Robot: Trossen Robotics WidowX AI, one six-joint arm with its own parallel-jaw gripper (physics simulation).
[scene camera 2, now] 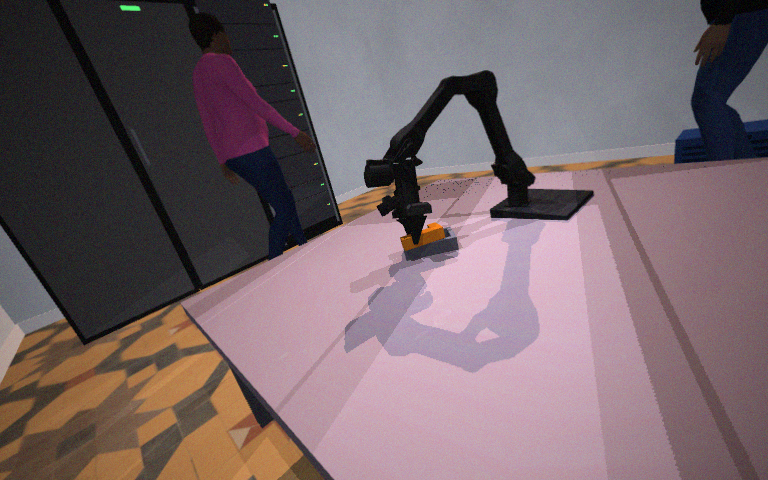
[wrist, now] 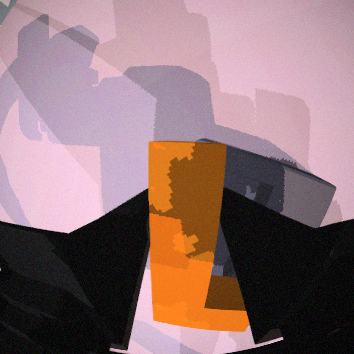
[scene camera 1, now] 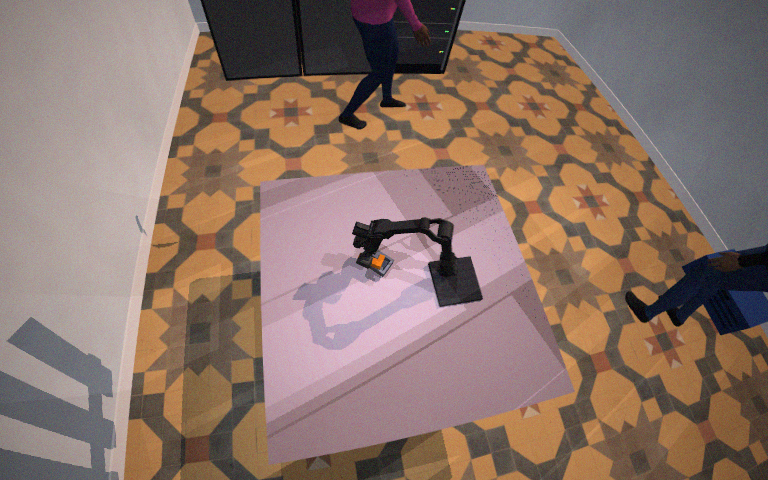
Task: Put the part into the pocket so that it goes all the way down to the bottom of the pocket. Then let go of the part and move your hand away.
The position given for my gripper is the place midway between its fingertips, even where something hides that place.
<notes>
My gripper (scene camera 2: pixel 414 244) grips an orange L-shaped part (wrist: pixel 185 178). Also in view: a grey pocket block (wrist: pixel 298 194).
My gripper also shows in the wrist view (wrist: pixel 186 195).
</notes>
